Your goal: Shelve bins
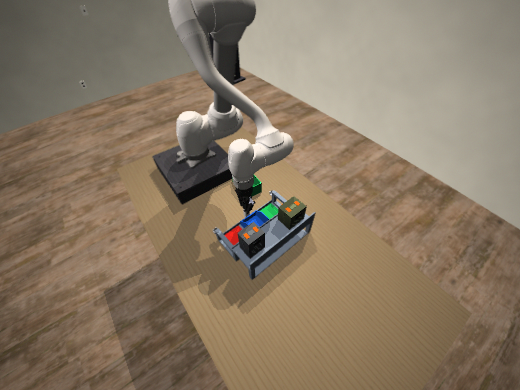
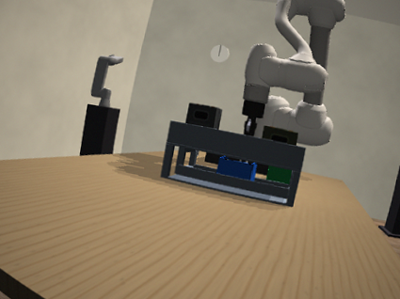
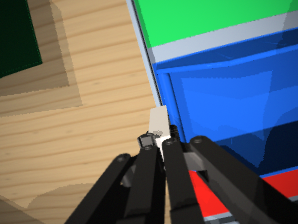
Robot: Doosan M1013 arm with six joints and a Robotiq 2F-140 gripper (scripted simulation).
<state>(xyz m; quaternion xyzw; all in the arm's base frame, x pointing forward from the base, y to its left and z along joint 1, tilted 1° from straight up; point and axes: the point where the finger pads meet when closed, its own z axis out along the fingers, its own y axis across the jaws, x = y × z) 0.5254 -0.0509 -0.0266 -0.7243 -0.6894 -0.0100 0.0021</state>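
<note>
Now: hand 18 cm past the green bin, 15 cm to the right of it and 2 cm above it. The rest, counted from my hand: blue bin (9 cm ahead, 2 cm below); olive box (20 cm ahead, 11 cm to the left, 9 cm above); black box (18 cm ahead, 12 cm to the right, 10 cm above).
</note>
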